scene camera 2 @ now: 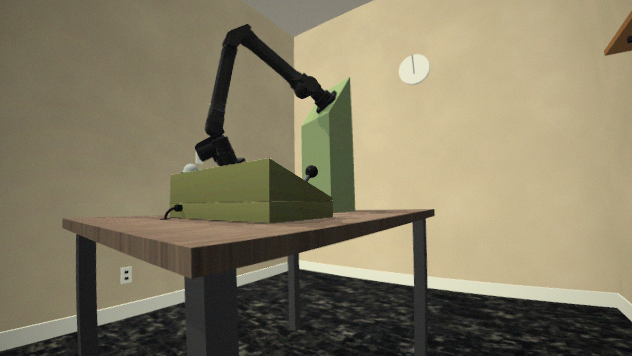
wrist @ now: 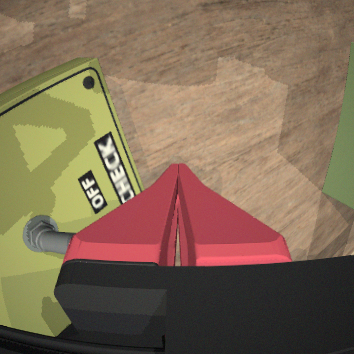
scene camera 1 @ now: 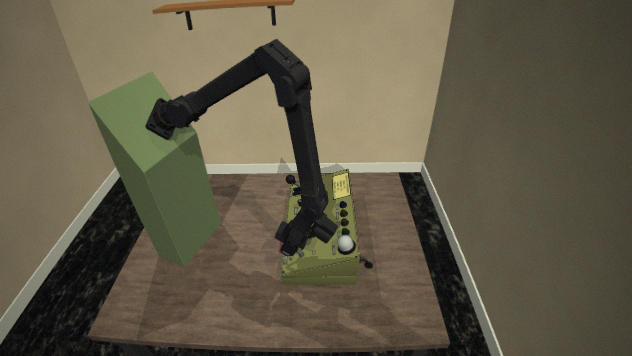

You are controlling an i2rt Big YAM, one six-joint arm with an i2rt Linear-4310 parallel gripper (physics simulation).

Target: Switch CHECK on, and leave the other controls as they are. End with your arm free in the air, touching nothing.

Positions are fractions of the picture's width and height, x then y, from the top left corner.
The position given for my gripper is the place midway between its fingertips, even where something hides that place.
Observation:
In view: my gripper (wrist: 0.50, 0.50) and an olive control box (scene camera 2: 0.42, 0.54).
The olive control box is seen too in the wrist view (wrist: 0.21, 0.47) and in scene camera 1 (scene camera 1: 0.53, 0.74).

